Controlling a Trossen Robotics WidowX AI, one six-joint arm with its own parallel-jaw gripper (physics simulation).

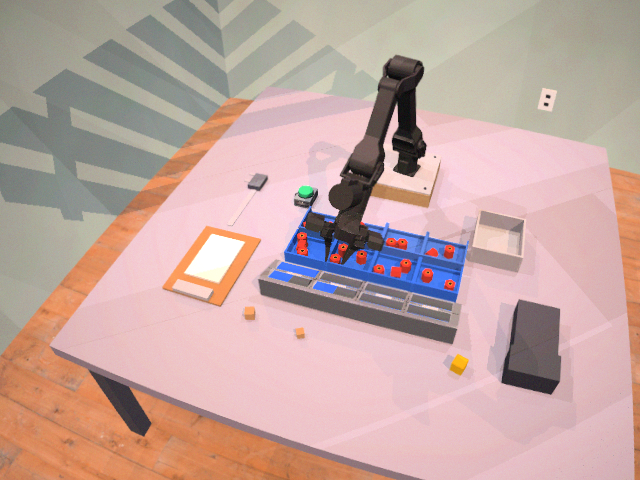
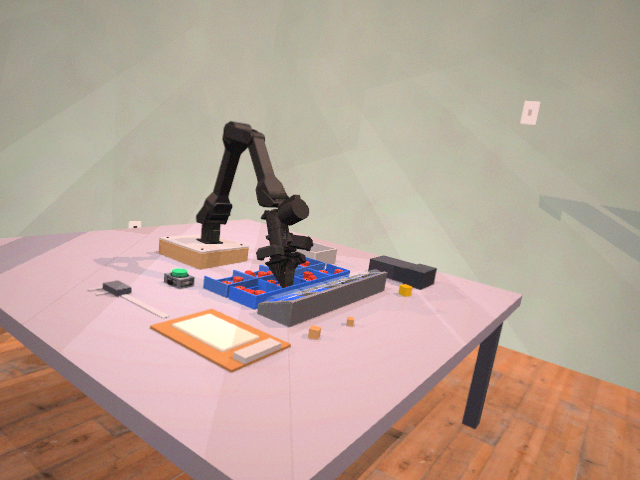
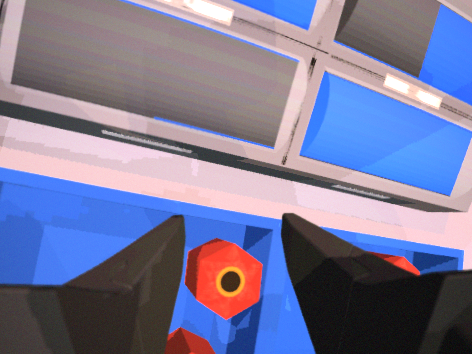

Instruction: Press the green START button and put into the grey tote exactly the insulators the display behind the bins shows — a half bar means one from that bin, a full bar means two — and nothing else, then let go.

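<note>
My gripper (image 1: 336,261) (image 2: 286,283) (image 3: 233,225) is part open and empty, low in the second front bin from the left. Its fingers stand on both sides of an upright red insulator (image 1: 335,258) (image 3: 223,278), not gripping it. More red insulators lie in the blue bins (image 1: 310,260) (image 2: 242,298) (image 3: 125,200); the arm hides some. The display (image 1: 356,315) (image 2: 336,300) shows a full blue bar at the far left, a half bar below it and a half bar in the second column's lower row. The green START button (image 1: 305,191) (image 2: 179,272) and grey tote (image 1: 496,259) (image 2: 324,254) stand apart.
A black block (image 1: 535,346) (image 2: 403,271) and yellow cube (image 1: 459,364) (image 2: 405,290) lie right of the display. Two orange cubes (image 1: 249,313) (image 1: 299,333) lie before it. An orange clipboard (image 1: 178,269) and a dark plug-like object (image 1: 257,181) lie left.
</note>
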